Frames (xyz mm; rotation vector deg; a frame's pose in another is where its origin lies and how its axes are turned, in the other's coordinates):
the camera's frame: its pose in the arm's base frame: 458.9 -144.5 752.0 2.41 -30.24 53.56
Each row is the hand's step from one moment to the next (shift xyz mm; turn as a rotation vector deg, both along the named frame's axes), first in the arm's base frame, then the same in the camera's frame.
Working: the arm's base frame: its pose in the camera's frame: -448.1 585.3 -503.6 -2.41 30.24 -53.56

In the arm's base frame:
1: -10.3 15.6 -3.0 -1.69 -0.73 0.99
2: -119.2 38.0 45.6 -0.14 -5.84 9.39
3: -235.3 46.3 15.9 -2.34 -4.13 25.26
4: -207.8 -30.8 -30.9 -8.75 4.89 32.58
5: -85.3 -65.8 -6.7 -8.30 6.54 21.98
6: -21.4 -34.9 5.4 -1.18 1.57 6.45
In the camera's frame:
1: 5.5 18.0 -2.4 -0.91 0.68 1.75
2: -7.7 106.7 79.3 -0.25 -5.19 9.76
3: -70.2 207.3 99.4 7.13 -5.46 24.08
4: -136.3 148.4 67.0 14.17 3.56 30.80
5: -93.4 27.7 46.5 10.86 6.21 20.93
6: -34.1 -5.5 22.6 3.52 0.64 5.71

